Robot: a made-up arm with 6 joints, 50 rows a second.
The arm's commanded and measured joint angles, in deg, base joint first. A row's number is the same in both.
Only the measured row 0 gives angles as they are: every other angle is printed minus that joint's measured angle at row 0.
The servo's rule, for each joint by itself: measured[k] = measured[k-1] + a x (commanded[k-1-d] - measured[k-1]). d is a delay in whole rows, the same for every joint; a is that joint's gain. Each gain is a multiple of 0.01, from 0.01 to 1. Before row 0 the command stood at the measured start. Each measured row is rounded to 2 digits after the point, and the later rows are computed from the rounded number. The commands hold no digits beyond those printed.
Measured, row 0: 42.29, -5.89, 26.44, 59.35, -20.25, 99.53
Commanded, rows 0 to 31: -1.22, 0.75, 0.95, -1.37, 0.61, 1.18; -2.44, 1.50, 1.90, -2.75, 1.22, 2.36; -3.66, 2.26, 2.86, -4.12, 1.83, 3.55; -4.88, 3.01, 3.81, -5.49, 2.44, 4.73; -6.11, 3.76, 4.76, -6.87, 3.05, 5.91; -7.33, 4.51, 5.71, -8.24, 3.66, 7.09; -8.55, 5.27, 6.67, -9.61, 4.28, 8.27; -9.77, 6.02, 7.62, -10.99, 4.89, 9.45; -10.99, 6.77, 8.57, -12.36, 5.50, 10.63; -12.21, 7.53, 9.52, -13.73, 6.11, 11.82; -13.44, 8.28, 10.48, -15.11, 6.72, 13.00; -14.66, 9.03, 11.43, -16.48, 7.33, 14.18; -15.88, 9.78, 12.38, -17.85, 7.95, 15.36; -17.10, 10.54, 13.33, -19.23, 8.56, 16.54; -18.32, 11.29, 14.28, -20.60, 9.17, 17.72; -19.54, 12.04, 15.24, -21.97, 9.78, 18.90; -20.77, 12.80, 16.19, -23.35, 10.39, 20.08; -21.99, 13.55, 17.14, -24.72, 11.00, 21.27; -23.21, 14.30, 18.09, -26.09, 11.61, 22.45; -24.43, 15.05, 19.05, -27.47, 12.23, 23.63; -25.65, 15.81, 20.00, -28.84, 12.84, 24.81; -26.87, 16.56, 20.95, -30.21, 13.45, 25.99; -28.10, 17.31, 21.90, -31.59, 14.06, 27.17; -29.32, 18.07, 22.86, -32.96, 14.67, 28.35; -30.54, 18.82, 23.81, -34.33, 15.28, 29.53; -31.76, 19.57, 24.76, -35.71, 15.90, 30.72; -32.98, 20.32, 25.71, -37.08, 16.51, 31.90; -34.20, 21.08, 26.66, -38.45, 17.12, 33.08; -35.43, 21.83, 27.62, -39.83, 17.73, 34.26; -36.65, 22.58, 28.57, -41.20, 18.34, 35.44; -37.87, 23.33, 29.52, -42.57, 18.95, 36.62; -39.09, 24.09, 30.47, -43.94, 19.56, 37.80
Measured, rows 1 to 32: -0.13, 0.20, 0.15, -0.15, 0.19, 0.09; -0.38, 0.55, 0.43, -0.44, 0.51, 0.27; -0.74, 1.01, 0.82, -0.84, 0.92, 0.53; -1.20, 1.55, 1.30, -1.35, 1.39, 0.87; -1.74, 2.15, 1.85, -1.96, 1.90, 1.27; -2.35, 2.79, 2.47, -2.65, 2.45, 1.74; -3.03, 3.46, 3.14, -3.42, 3.02, 2.26; -3.77, 4.15, 3.86, -4.25, 3.60, 2.84; -4.56, 4.86, 4.61, -5.14, 4.19, 3.46; -5.40, 5.58, 5.40, -6.08, 4.79, 4.13; -6.28, 6.31, 6.21, -7.07, 5.39, 4.84; -7.20, 7.04, 7.05, -8.11, 5.99, 5.59; -8.15, 7.78, 7.90, -9.18, 6.60, 6.37; -9.13, 8.53, 8.77, -10.29, 7.21, 7.18; -10.14, 9.28, 9.65, -11.42, 7.82, 8.02; -11.17, 10.03, 10.54, -12.58, 8.43, 8.89; -12.23, 10.78, 11.44, -13.76, 9.04, 9.79; -13.30, 11.53, 12.35, -14.97, 9.65, 10.71; -14.39, 12.28, 13.27, -16.19, 10.26, 11.65; -15.49, 13.03, 14.19, -17.43, 10.87, 12.61; -16.61, 13.78, 15.12, -18.69, 11.48, 13.59; -17.74, 14.53, 16.05, -19.96, 12.09, 14.58; -18.88, 15.28, 16.99, -21.24, 12.70, 15.59; -20.03, 16.03, 17.93, -22.53, 13.31, 16.61; -21.19, 16.78, 18.87, -23.83, 13.92, 17.64; -22.35, 17.53, 19.81, -25.14, 14.53, 18.69; -23.52, 18.28, 20.75, -26.45, 15.14, 19.75; -24.69, 19.04, 21.70, -27.77, 15.75, 20.82; -25.87, 19.79, 22.65, -29.10, 16.36, 21.90; -27.06, 20.54, 23.60, -30.43, 16.97, 22.98; -28.25, 21.29, 24.55, -31.77, 17.58, 24.07; -29.44, 22.05, 25.50, -33.11, 18.19, 25.17
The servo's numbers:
d 0
a 0.11 0.27 0.16 0.11 0.31 0.08

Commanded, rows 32 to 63: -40.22, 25.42, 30.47, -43.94, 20.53, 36.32; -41.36, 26.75, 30.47, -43.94, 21.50, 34.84; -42.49, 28.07, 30.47, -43.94, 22.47, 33.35; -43.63, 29.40, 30.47, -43.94, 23.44, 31.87; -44.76, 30.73, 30.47, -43.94, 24.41, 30.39; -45.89, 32.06, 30.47, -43.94, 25.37, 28.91; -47.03, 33.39, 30.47, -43.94, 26.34, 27.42; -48.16, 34.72, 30.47, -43.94, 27.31, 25.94; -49.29, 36.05, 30.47, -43.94, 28.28, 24.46; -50.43, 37.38, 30.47, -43.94, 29.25, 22.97; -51.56, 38.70, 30.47, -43.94, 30.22, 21.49; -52.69, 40.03, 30.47, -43.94, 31.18, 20.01; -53.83, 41.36, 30.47, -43.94, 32.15, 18.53; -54.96, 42.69, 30.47, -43.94, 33.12, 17.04; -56.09, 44.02, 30.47, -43.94, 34.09, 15.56; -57.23, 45.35, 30.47, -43.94, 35.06, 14.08; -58.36, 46.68, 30.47, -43.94, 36.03, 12.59; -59.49, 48.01, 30.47, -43.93, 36.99, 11.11; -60.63, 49.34, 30.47, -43.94, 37.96, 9.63; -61.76, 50.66, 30.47, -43.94, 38.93, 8.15; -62.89, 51.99, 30.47, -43.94, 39.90, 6.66; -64.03, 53.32, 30.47, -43.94, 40.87, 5.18; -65.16, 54.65, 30.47, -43.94, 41.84, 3.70; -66.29, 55.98, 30.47, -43.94, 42.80, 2.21; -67.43, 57.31, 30.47, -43.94, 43.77, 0.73; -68.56, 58.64, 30.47, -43.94, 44.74, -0.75; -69.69, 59.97, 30.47, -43.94, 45.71, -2.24; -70.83, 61.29, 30.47, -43.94, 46.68, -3.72; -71.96, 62.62, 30.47, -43.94, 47.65, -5.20; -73.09, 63.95, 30.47, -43.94, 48.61, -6.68; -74.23, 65.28, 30.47, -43.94, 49.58, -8.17; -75.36, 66.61, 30.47, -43.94, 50.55, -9.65
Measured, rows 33 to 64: -30.63, 22.96, 26.30, -34.30, 18.92, 26.06; -31.81, 23.98, 26.97, -35.36, 19.72, 26.76; -32.98, 25.08, 27.53, -36.30, 20.57, 27.29; -34.15, 26.25, 28.00, -37.14, 21.46, 27.66; -35.32, 27.46, 28.40, -37.89, 22.37, 27.88; -36.48, 28.70, 28.73, -38.56, 23.30, 27.96; -37.64, 29.97, 29.01, -39.15, 24.24, 27.92; -38.80, 31.25, 29.24, -39.68, 25.19, 27.76; -39.95, 32.55, 29.44, -40.15, 26.15, 27.50; -41.10, 33.85, 29.60, -40.57, 27.11, 27.14; -42.25, 35.16, 29.74, -40.94, 28.07, 26.69; -43.40, 36.47, 29.86, -41.27, 29.03, 26.16; -44.55, 37.79, 29.96, -41.56, 30.00, 25.55; -45.70, 39.11, 30.04, -41.82, 30.97, 24.87; -46.84, 40.44, 30.11, -42.05, 31.94, 24.13; -47.98, 41.77, 30.17, -42.26, 32.91, 23.33; -49.12, 43.10, 30.22, -42.44, 33.88, 22.47; -50.26, 44.43, 30.26, -42.60, 34.84, 21.56; -51.40, 45.76, 30.29, -42.75, 35.81, 20.61; -52.54, 47.08, 30.32, -42.88, 36.78, 19.61; -53.68, 48.41, 30.34, -43.00, 37.75, 18.57; -54.82, 49.74, 30.36, -43.10, 38.72, 17.50; -55.96, 51.07, 30.38, -43.19, 39.69, 16.40; -57.10, 52.40, 30.39, -43.27, 40.65, 15.26; -58.24, 53.73, 30.40, -43.34, 41.62, 14.10; -59.38, 55.06, 30.41, -43.41, 42.59, 12.91; -60.51, 56.39, 30.42, -43.47, 43.56, 11.70; -61.65, 57.71, 30.43, -43.52, 44.53, 10.47; -62.78, 59.04, 30.44, -43.57, 45.50, 9.22; -63.91, 60.37, 30.44, -43.61, 46.46, 7.95; -65.05, 61.70, 30.44, -43.65, 47.43, 6.66; -66.18, 63.03, 30.44, -43.68, 48.40, 5.36
